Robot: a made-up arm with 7 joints.
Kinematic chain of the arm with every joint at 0, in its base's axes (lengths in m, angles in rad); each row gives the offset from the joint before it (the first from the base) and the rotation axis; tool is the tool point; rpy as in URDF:
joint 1: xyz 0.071 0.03 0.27 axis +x
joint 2: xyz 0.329 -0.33 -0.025 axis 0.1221 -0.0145 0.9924
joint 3: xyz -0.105 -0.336 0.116 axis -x
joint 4: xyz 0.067 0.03 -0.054 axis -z
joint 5: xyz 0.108 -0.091 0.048 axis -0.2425 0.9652 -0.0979
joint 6: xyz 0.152 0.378 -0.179 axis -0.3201 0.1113 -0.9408
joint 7: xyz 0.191 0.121 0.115 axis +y
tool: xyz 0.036 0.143 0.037 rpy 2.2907 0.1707 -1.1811
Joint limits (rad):
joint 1: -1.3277..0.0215
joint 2: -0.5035..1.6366
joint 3: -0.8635..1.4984
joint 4: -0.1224..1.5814
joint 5: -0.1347..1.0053
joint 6: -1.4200..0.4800
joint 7: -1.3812..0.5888
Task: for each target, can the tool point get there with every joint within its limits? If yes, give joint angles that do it. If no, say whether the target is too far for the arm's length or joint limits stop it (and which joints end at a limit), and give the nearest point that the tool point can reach.
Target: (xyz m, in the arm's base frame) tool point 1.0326 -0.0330 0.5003
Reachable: yes | joints -0.8266 0.2438 -0.3306 0.4222 0.0805 0.1716 -0.3804
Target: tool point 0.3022 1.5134 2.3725
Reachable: no: too far | nearest point 0.4090 0.3997 1.4445 | short by 1.454 m
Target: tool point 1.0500 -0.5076 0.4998
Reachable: yes | joints -0.2463 0.1491 -0.4274 1.1879 0.1355 -0.7753 0.0853
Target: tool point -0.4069 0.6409 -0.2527
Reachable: no: joint limits stop it (at a limit: joint 1, joint 2, joint 7) | nearest point 0.1800 0.3045 0.2109 | short by 0.820 m
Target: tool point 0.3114 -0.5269 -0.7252
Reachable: no: joint limits stop it (at a limit: joint 1, joint 2, joint 4, joint 5, joint 7) | nearest point 0.4034 -0.6121 -0.3469 | short by 0.399 m
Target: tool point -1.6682 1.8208 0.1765
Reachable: no: too far | nearest point 0.1631 0.4476 0.4367 | short by 2.304 m
